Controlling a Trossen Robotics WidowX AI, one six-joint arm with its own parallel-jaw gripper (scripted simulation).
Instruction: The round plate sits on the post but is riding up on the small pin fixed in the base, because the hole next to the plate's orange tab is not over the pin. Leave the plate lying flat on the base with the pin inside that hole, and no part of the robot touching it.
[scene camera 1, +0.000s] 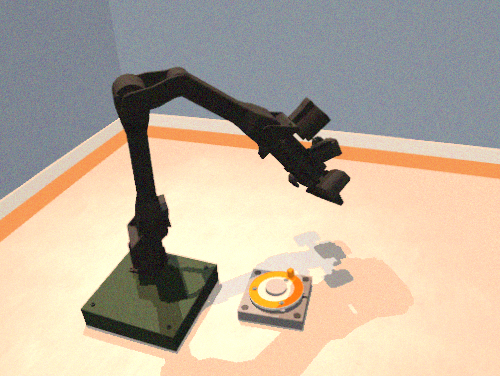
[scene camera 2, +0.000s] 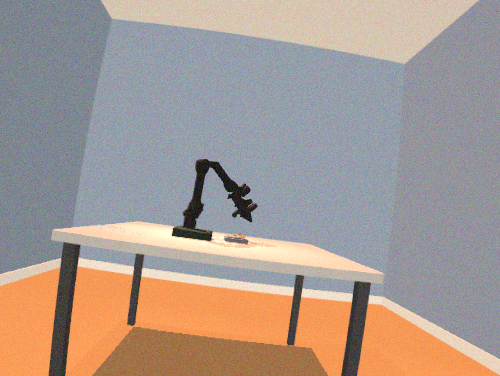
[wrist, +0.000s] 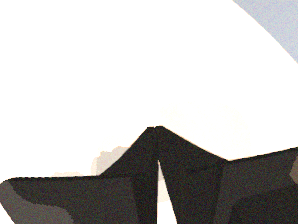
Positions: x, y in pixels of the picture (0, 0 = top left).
Scene:
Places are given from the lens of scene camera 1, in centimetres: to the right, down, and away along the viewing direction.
my gripper (scene camera 1: 341, 203): 20, 3, 95
base (scene camera 1: 293, 317): 8, 24, 81

